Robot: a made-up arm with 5 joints.
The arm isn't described. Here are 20 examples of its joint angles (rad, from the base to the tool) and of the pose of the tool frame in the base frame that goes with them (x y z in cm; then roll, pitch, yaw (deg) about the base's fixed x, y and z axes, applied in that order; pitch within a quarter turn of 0, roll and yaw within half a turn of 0).
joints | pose
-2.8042 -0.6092 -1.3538 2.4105 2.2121 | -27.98 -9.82 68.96 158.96 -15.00 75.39
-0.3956 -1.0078 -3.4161 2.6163 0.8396 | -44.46 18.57 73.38 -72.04 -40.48 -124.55
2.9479 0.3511 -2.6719 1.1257 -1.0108 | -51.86 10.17 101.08 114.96 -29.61 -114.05
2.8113 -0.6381 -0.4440 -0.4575 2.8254 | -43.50 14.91 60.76 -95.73 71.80 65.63
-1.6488 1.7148 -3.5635 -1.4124 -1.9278 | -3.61 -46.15 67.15 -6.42 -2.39 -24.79
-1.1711 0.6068 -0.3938 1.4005 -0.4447 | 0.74 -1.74 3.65 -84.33 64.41 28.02
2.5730 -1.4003 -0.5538 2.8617 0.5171 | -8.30 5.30 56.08 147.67 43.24 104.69
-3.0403 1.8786 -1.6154 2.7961 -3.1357 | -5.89 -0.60 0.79 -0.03 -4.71 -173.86
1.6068 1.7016 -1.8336 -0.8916 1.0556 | -1.95 54.05 -3.96 -125.00 -24.88 18.48
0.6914 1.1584 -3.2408 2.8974 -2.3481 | 39.37 32.59 57.27 -142.90 -30.69 163.63
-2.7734 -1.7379 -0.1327 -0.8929 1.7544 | -8.96 -3.46 80.19 -21.33 3.86 120.89
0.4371 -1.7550 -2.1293 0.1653 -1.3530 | -67.72 -31.64 71.42 -32.46 6.77 125.55
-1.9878 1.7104 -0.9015 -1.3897 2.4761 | -5.90 -13.33 -7.48 -157.94 25.57 109.30
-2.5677 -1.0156 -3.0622 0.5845 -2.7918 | 59.75 38.63 82.99 -7.17 -18.88 -125.88
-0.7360 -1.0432 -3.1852 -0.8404 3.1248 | -50.27 45.53 51.73 177.42 -69.56 140.59
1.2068 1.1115 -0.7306 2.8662 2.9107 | 1.93 5.06 20.09 -1.39 5.88 55.84
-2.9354 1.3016 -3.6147 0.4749 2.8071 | -56.33 -11.78 92.70 -50.15 65.64 139.06
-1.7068 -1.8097 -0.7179 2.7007 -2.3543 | -0.32 -2.31 63.85 -172.94 -6.98 36.67
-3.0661 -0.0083 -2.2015 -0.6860 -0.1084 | -24.56 -1.86 112.26 1.55 -14.00 -2.08
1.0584 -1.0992 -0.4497 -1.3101 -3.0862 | 8.60 15.28 80.11 0.92 16.17 63.95
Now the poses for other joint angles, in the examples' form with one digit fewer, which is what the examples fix.
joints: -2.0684 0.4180 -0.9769 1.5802 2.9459
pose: -17.5 -32.3 12.5 162.4 -56.8 82.3
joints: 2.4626 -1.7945 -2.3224 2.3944 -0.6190
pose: 39.1 -31.5 69.0 75.2 -53.6 -116.9
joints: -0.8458 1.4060 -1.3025 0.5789 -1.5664
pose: 18.1 -20.4 -19.8 -140.9 0.2 41.3
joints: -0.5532 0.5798 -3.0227 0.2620 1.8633
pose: 34.5 -21.3 112.7 -53.9 13.7 -111.9
